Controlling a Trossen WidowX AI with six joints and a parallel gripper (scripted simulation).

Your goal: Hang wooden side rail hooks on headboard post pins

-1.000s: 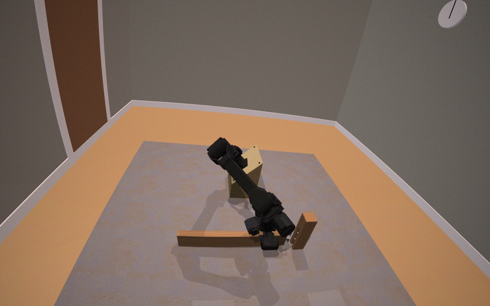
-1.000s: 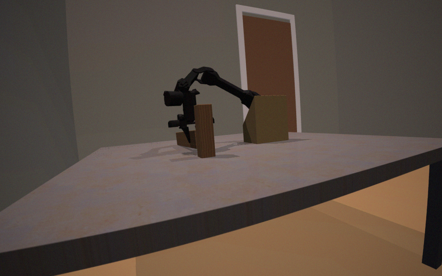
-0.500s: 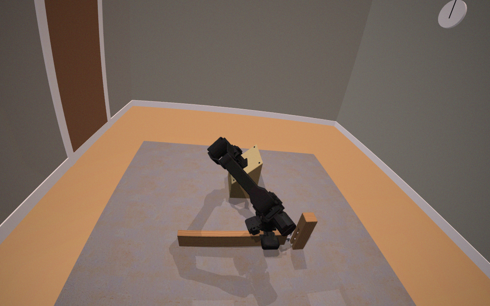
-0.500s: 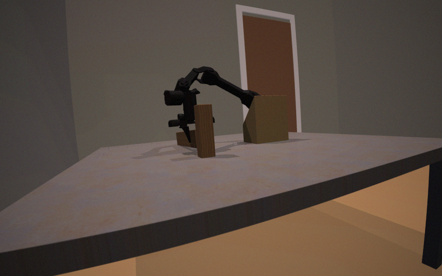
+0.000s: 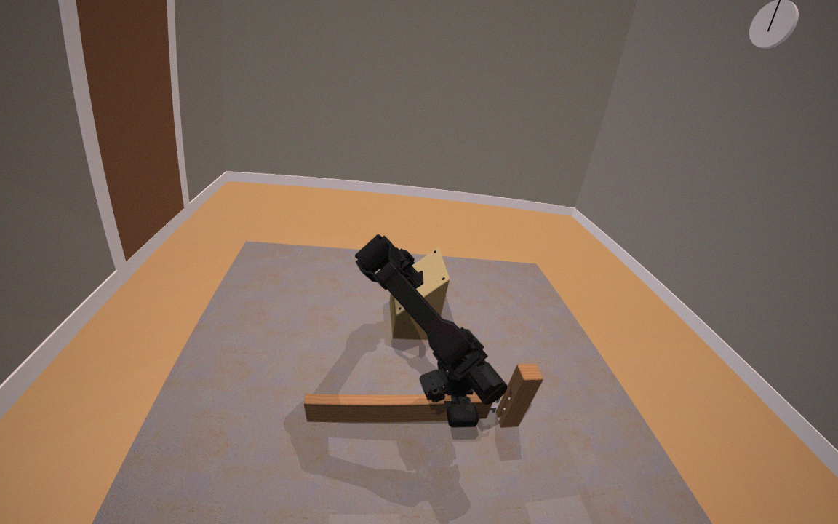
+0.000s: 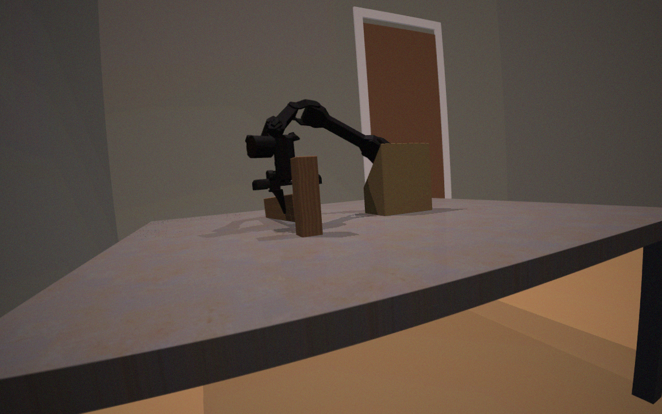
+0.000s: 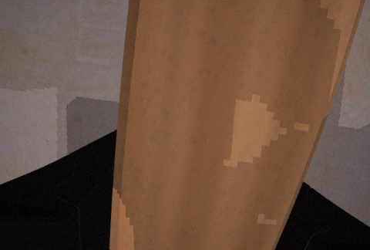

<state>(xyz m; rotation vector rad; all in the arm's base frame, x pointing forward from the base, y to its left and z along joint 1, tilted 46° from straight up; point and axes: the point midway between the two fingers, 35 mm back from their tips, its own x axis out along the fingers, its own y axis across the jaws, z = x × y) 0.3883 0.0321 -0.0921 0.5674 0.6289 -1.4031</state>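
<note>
Right now the headboard post is 16 cm to the left of my gripper tip, 5 cm above it and 1 cm behind it.
</note>
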